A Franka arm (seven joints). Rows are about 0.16 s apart.
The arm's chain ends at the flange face. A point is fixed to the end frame.
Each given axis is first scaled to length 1.
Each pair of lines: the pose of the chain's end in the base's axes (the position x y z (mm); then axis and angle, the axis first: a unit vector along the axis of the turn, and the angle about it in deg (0 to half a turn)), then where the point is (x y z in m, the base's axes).
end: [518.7, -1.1, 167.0, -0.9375, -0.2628, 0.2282, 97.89]
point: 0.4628 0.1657 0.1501
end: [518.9, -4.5, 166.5, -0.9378, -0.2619, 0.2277, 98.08]
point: 0.4632 0.1623 0.1490
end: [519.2, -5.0, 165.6, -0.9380, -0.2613, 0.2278, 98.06]
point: 0.4636 0.1619 0.1481
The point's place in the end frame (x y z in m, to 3 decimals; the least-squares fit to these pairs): 0.036 0.004 0.173
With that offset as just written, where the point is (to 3 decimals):
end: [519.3, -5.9, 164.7, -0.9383, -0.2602, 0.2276, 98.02]
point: 0.464 0.161 0.147
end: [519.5, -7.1, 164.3, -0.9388, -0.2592, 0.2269, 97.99]
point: 0.464 0.160 0.147
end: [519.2, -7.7, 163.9, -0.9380, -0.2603, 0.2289, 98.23]
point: 0.463 0.159 0.146
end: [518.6, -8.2, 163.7, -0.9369, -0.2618, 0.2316, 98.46]
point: 0.462 0.158 0.145
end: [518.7, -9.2, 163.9, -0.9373, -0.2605, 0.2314, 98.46]
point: 0.462 0.157 0.145
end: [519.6, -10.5, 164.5, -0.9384, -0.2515, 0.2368, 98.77]
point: 0.463 0.156 0.145
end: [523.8, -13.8, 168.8, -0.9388, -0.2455, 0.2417, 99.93]
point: 0.467 0.152 0.146
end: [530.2, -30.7, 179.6, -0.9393, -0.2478, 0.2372, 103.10]
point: 0.472 0.133 0.147
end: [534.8, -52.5, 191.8, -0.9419, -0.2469, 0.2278, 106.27]
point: 0.477 0.109 0.150
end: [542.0, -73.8, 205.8, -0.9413, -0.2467, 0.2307, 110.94]
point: 0.482 0.083 0.150
